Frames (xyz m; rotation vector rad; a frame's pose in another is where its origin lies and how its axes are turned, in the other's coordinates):
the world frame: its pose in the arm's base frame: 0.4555 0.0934 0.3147 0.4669 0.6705 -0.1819
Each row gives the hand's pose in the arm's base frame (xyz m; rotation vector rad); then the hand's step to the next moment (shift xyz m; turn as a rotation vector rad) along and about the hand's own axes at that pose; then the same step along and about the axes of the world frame.
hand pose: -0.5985 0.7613 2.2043 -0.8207 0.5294 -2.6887
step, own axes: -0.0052 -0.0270 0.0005 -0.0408 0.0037 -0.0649
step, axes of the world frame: -0.0061 0.0262 -0.0057 0.0413 -0.0016 -0.0647
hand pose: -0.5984 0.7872 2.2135 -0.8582 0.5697 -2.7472
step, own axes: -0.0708 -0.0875 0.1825 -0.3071 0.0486 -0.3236
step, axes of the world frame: 0.0318 0.1386 0.1605 0.3137 -0.0004 -0.3209
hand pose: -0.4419 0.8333 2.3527 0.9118 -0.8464 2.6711
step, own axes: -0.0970 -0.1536 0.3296 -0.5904 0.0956 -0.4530
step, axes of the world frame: 0.0870 0.1147 0.3477 0.6003 -0.0236 -0.4494
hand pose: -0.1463 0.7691 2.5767 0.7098 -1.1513 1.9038
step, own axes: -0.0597 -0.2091 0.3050 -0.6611 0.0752 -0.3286
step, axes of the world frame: 0.0634 -0.0725 0.3620 0.6455 -0.1156 -0.3474
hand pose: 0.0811 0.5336 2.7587 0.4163 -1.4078 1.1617
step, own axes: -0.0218 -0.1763 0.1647 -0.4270 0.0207 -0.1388
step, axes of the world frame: -0.0042 -0.1459 0.1933 0.3883 -0.1344 -0.1821
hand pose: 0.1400 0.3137 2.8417 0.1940 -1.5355 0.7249
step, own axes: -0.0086 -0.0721 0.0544 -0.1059 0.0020 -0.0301
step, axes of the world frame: -0.0150 -0.0732 0.0514 0.0941 -0.0377 -0.0431
